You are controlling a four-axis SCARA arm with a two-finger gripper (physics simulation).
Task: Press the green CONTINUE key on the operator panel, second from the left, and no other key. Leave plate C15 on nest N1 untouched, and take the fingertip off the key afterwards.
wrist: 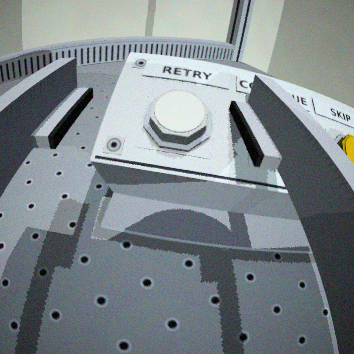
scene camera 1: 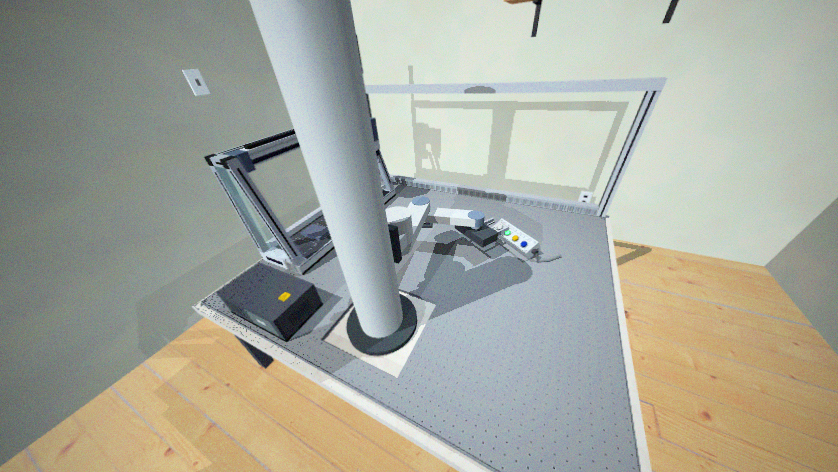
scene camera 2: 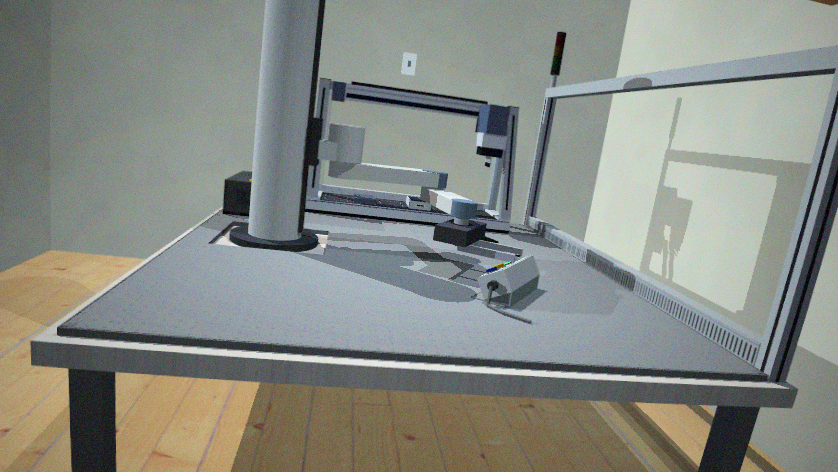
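Pixels of known places: gripper, fingertip midpoint: [wrist: 162,79] [scene camera 1: 500,223] [scene camera 2: 518,255]; arm's base, origin of the base link: [scene camera 1: 382,322] [scene camera 2: 274,240].
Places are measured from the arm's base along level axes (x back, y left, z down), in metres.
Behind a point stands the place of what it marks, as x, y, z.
The operator panel [scene camera 1: 533,246] @[-0.529, -0.427, -0.082] [scene camera 2: 523,282] @[-0.618, -0.385, -0.055] [wrist: 120,117] @[-0.640, -0.247, -0.073] slopes on the bench, its keys in a row. The green CONTINUE key [scene camera 1: 507,233] @[-0.591, -0.310, -0.077] [scene camera 2: 506,263] @[-0.592, -0.318, -0.080] is second from the left; in the wrist view the right finger hides it and part of its label. The white RETRY key [wrist: 180,112] @[-0.622, -0.267, -0.081] shows between the two fingers in that view. My gripper [scene camera 2: 517,255] @[-0.639, -0.267, -0.091] [wrist: 162,79] @[-0.639, -0.267, -0.091] is shut on nothing; its finger pads still stand apart. The fingers reach toward the panel's RETRY end; whether a tip touches it, I cannot tell. I cannot make out plate C15 or nest N1.
A yellow SKIP key [scene camera 1: 515,238] @[-0.560, -0.350, -0.081] [wrist: 348,149] @[-0.568, -0.341, -0.082] and a blue key [scene camera 1: 524,243] @[-0.534, -0.390, -0.083] sit beyond the green one. A cable [scene camera 1: 550,257] [scene camera 2: 516,316] @[-0.562, -0.522, -0.019] leaves the panel's end. The thick column [scene camera 1: 345,175] @[0.055, -0.051, -0.589] [scene camera 2: 284,117] @[-0.008, -0.074, -0.354], black box [scene camera 1: 269,299] @[0.149, 0.339, -0.127] and framed gantry [scene camera 2: 410,99] @[-0.410, 0.622, -0.483] stand on the bench.
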